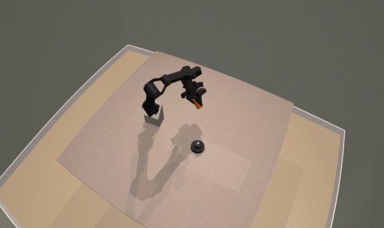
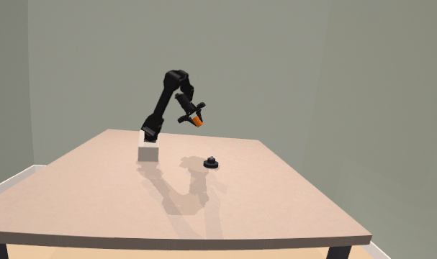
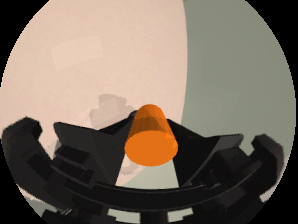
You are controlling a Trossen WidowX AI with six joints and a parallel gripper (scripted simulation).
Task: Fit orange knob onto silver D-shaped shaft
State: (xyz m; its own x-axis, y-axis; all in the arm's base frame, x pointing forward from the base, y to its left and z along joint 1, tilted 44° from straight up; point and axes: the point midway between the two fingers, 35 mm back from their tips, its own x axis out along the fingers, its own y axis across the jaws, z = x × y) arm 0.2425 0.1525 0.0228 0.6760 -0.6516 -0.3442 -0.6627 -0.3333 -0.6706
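Right now the orange knob is 20 mm behind my gripper tip, 10 mm to the left of it and 30 mm above it. Also, from my gripper tip: round pedestal 70 mm ahead, 150 mm to the right, 170 mm below.
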